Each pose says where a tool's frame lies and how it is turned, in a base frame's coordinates. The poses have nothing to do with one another.
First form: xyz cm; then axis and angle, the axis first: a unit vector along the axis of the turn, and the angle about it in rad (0 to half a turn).
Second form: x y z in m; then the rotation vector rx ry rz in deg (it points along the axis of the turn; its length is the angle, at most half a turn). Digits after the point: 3 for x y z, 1 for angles.
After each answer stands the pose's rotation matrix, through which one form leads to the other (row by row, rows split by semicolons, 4 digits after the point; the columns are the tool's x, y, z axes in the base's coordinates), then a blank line. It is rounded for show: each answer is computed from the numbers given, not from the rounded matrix.
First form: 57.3 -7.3 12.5 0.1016 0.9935 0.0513 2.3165
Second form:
0.573 -0.073 0.125 13.5 131.9 6.8
-0.6612 0.1317 0.7386; 0.2071 0.9783 0.0109; -0.7211 0.1602 -0.6741

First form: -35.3 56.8 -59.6 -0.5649 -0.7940 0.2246 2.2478
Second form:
-0.353 0.568 -0.596 -72.8 -102.3 28.9
-0.1074 0.5545 -0.8252; 0.9046 0.3989 0.1503; 0.4125 -0.7304 -0.5444

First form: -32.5 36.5 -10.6 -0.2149 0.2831 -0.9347 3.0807
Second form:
-0.325 0.365 -0.106 -37.9 50.0 -165.0
-0.9059 -0.0647 0.4186; -0.1784 -0.8380 -0.5157; 0.3841 -0.5418 0.7476

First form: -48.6 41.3 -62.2 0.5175 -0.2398 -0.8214 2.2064
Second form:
-0.486 0.413 -0.622 65.4 -30.3 -103.8
-0.1669 0.4632 -0.8704; -0.8588 -0.5020 -0.1025; -0.4845 0.7303 0.4816

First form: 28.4 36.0 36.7 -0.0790 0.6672 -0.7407 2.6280
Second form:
0.284 0.360 0.367 -11.9 100.5 -111.5
-0.8593 0.2653 0.4373; -0.4625 -0.0381 -0.8858; -0.2183 -0.9634 0.1555

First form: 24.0 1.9 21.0 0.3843 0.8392 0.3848 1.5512
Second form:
0.240 0.019 0.210 34.2 74.6 34.2
0.1644 -0.0685 0.9840; 0.7009 0.7100 -0.0676; -0.6941 0.7008 0.1648

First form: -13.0 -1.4 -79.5 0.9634 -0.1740 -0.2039 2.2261
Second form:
-0.130 -0.014 -0.795 122.9 -22.2 -26.0
0.8844 -0.1081 -0.4541; -0.4315 -0.5607 -0.7067; -0.1782 0.8209 -0.5425

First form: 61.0 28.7 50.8 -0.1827 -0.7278 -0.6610 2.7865
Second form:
0.610 0.287 0.508 -29.2 -116.2 -105.5
-0.8729 0.4875 -0.0190; 0.0278 0.0887 0.9957; 0.4870 0.8686 -0.0910

